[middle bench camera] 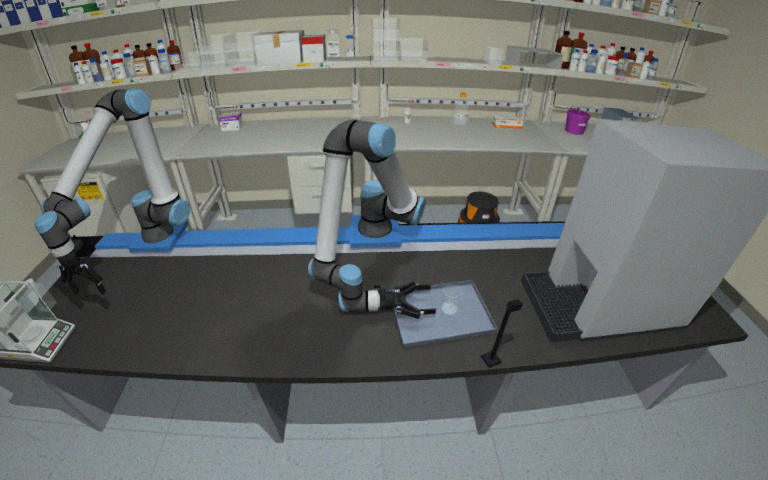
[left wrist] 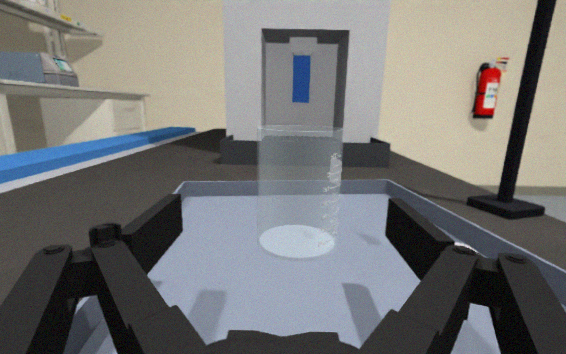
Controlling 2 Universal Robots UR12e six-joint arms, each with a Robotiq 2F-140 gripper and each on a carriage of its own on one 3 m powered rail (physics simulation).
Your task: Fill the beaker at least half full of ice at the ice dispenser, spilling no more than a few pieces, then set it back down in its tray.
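Observation:
A clear, empty glass beaker (middle bench camera: 451,301) (left wrist: 300,185) stands upright in the grey-blue tray (middle bench camera: 447,337) (left wrist: 280,300). My left gripper (middle bench camera: 428,299) (left wrist: 284,214) is open and level over the tray's left part, its fingers pointing at the beaker, which stands beyond the fingertips and between their lines. The ice dispenser (middle bench camera: 668,226) (left wrist: 305,15) stands to the right, with a dark drip grate (middle bench camera: 552,308); its recess and a blue strip show behind the beaker in the left wrist view. My right gripper (middle bench camera: 87,285) is open and empty at the far left, above the bench.
A black stand (middle bench camera: 500,333) (left wrist: 525,100) rises between the tray and the bench's front edge, right of the tray. A balance (middle bench camera: 39,339) stands at the left end. The blue rail (middle bench camera: 271,236) (left wrist: 100,152) runs along the back. A fire extinguisher (left wrist: 487,92) hangs on the wall.

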